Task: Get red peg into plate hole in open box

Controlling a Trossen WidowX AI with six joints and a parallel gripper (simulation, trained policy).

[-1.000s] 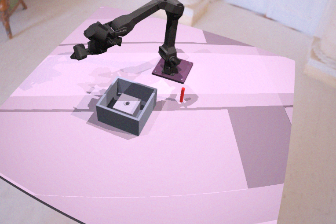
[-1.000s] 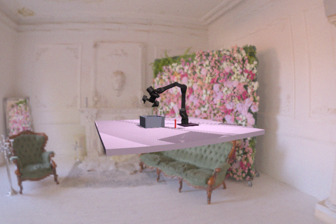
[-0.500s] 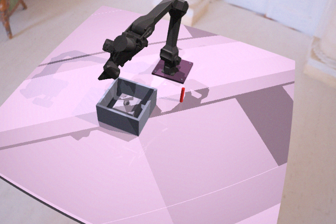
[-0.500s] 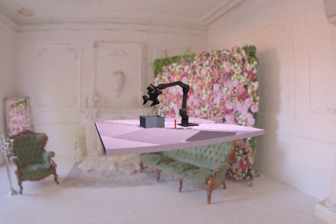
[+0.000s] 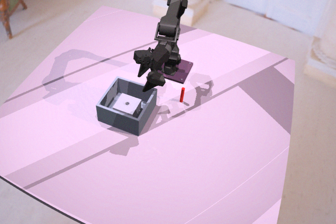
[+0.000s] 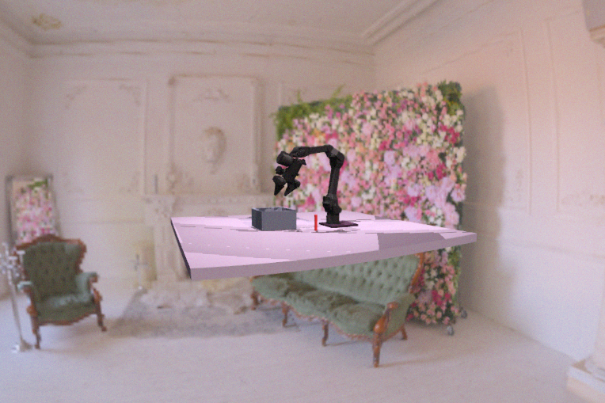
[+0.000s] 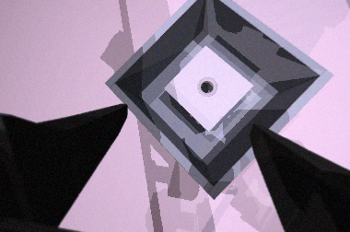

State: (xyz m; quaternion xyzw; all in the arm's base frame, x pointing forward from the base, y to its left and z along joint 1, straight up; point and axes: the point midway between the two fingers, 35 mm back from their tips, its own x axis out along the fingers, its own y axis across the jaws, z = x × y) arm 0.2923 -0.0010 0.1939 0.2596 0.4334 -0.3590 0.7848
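My gripper tip is now 15 cm past the red peg, 13 cm to the right of it and 13 cm above it. From my gripper tip the other things lie so: plate (2 cm ahead, 5 cm to the right, 13 cm below); then grey box (2 cm ahead, 5 cm to the right, 15 cm below).
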